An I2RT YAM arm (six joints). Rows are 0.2 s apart.
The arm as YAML. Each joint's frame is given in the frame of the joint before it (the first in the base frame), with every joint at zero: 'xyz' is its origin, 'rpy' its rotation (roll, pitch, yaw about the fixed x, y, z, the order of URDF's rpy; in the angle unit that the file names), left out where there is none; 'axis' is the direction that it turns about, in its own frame. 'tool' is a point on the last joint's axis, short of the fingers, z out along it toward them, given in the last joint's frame.
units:
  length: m
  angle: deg
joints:
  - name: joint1
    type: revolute
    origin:
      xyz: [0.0, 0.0, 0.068]
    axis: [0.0, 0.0, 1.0]
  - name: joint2
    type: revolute
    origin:
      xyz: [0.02, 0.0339, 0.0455]
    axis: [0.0, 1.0, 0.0]
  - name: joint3
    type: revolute
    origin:
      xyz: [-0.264, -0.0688, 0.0]
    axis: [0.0, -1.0, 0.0]
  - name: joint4
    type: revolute
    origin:
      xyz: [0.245, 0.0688, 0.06]
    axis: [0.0, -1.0, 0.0]
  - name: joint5
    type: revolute
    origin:
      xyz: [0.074, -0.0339, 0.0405]
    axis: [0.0, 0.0, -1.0]
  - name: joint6
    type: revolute
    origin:
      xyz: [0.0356, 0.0, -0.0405]
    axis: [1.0, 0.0, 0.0]
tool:
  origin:
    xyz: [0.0, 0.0, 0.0]
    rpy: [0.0, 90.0, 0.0]
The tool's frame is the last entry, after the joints.
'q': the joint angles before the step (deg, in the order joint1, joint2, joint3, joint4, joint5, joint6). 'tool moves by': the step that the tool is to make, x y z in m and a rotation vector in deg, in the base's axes. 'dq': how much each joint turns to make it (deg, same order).
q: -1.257, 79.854, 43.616, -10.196, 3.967, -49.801
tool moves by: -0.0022, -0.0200, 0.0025, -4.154, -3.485, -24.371
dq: -1.805, 0.004, 0.003, 0.456, 18.606, 13.820
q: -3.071, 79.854, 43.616, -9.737, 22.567, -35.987
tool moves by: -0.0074, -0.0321, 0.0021, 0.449, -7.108, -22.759
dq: -5.440, -0.011, -0.041, -0.081, 11.259, 15.039
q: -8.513, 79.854, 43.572, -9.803, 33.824, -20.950
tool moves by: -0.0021, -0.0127, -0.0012, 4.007, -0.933, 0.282
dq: -3.234, -0.008, -0.001, 0.014, -5.398, 0.373
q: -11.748, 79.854, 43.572, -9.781, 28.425, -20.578
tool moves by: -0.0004, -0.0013, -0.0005, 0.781, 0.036, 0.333
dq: -0.396, 0.013, 0.003, -0.186, -1.051, -0.002
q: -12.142, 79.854, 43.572, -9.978, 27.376, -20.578
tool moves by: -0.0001, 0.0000, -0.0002, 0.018, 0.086, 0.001
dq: -0.005, 0.013, -0.012, -0.061, -0.004, -0.005
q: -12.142, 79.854, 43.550, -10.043, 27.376, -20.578
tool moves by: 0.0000, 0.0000, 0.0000, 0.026, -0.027, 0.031
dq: -0.005, -0.007, -0.011, 0.027, -0.048, -0.005
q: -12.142, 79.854, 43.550, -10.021, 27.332, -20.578
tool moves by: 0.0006, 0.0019, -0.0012, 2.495, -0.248, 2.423
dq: 0.008, -0.005, -0.050, -0.221, -3.469, -0.038
